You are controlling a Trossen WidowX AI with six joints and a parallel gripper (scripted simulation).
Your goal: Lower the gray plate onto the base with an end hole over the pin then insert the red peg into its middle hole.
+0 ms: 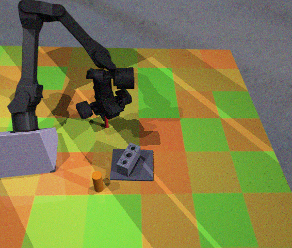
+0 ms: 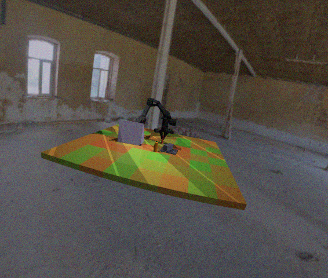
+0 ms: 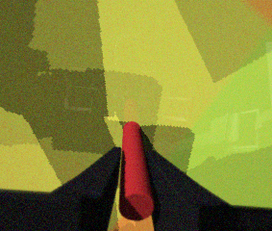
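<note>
Right now my gripper tip is 170 mm to the left of the gray plate and 80 mm short of it. Also, from my gripper tip: orange cylinder: 260 mm to the right, 10 mm behind; red peg: right at my gripper tip; dark square base: 160 mm to the right, 100 mm ahead, 30 mm below.
</note>
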